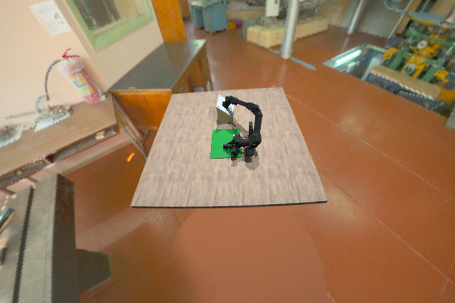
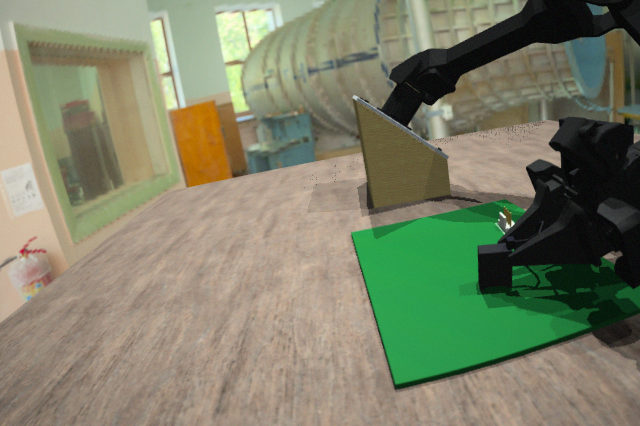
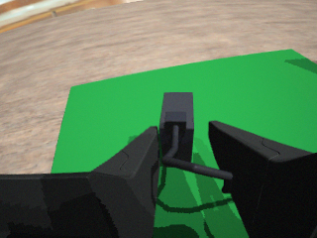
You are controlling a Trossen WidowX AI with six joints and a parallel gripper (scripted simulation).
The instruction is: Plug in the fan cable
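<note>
My gripper tip is now 10 mm to the left of the fan plug and 10 mm above it. The rest, counted from my gripper tip: green board: 60 mm behind, 50 mm below, 10 mm to the right; black fan: 190 mm to the left, 120 mm behind, 20 mm above; fan header: 120 mm behind, 60 mm to the left, 30 mm below.
</note>
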